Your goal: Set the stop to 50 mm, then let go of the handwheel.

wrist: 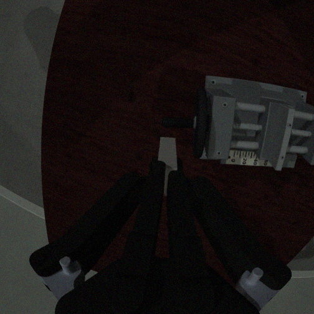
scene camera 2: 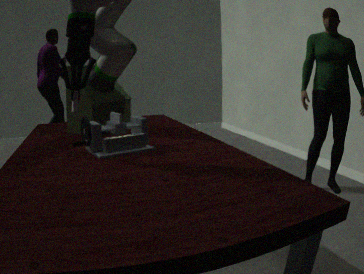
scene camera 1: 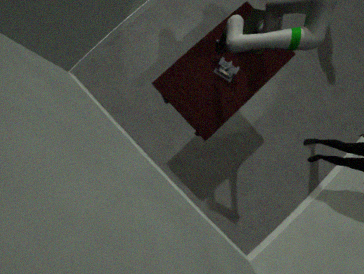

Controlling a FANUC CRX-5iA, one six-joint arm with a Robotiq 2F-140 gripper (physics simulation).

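Pixels of known places: gripper, between the fingertips: (scene camera 2: 74, 111) (scene camera 1: 216, 55); arm's base, origin of its link: (scene camera 2: 99, 82) (scene camera 1: 261, 29).
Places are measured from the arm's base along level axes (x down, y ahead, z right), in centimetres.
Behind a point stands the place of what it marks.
The grey stop device stands on the table. Its black handwheel (wrist: 200, 135) (scene camera 2: 85, 131) @[x 14.3, y 44.5, z 5.4 cm] is on the left end in the wrist view, with a dark crank handle (wrist: 176, 122) sticking out. The grey stop (wrist: 284, 137) (scene camera 2: 115, 119) @[x 11.8, y 39.9, z -5.0 cm] sits on the guide rods between the end blocks. The scale (wrist: 244, 157) shows 0, 20, 40 and a blurred number close to the stop; the exact setting cannot be read. My gripper (wrist: 166, 148) (scene camera 2: 74, 102) @[x 7.5, y 45.2, z 8.6 cm] is shut and empty. In the wrist view its tips appear just below the crank handle; in scene camera 2 they are above the device's base, apart from the handwheel.
The dark red table (scene camera 1: 195, 95) @[x 22.0, y 80.1, z -5.9 cm] (scene camera 2: 200, 200) @[x 22.1, y 85.2, z -18.2 cm] carries the device. The arm (scene camera 1: 270, 41) @[x -40.1, y 42.4, z -17.7 cm] (scene camera 2: 112, 47) @[x -15.1, y 14.8, z -5.2 cm] reaches over it from its base at the far end. A person in purple (scene camera 2: 48, 67) stands behind the table at left; one in green (scene camera 2: 331, 62) stands at right.
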